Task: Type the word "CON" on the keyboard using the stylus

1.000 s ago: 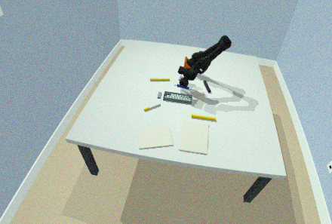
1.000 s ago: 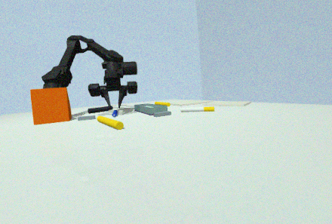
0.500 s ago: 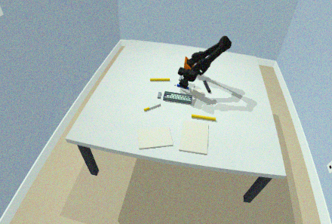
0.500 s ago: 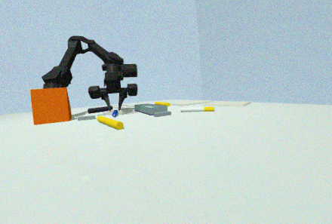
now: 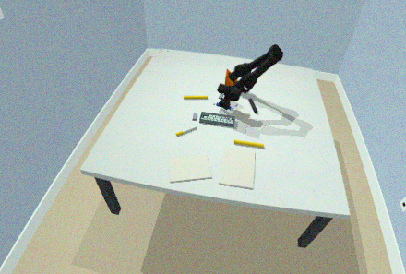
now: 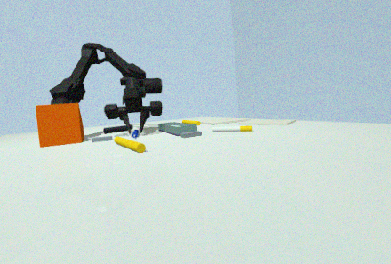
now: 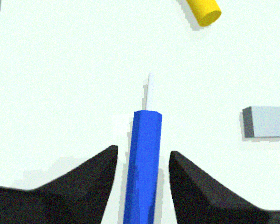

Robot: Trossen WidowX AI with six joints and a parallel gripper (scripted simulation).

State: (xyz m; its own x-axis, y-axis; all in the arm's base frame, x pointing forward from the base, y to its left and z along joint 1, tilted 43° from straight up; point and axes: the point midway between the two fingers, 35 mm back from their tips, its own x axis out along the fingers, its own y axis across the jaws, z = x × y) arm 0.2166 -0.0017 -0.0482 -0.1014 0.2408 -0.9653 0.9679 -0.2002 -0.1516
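My gripper tip is 140 mm to the left of the small grey block, 130 mm short of it and 10 mm above it. From my gripper tip the other things lie so: stylus tip (40 mm to the right, 10 mm behind); then black stylus (200 mm to the left, 30 mm behind); then white-and-yellow marker (260 mm ahead, 180 mm to the right).
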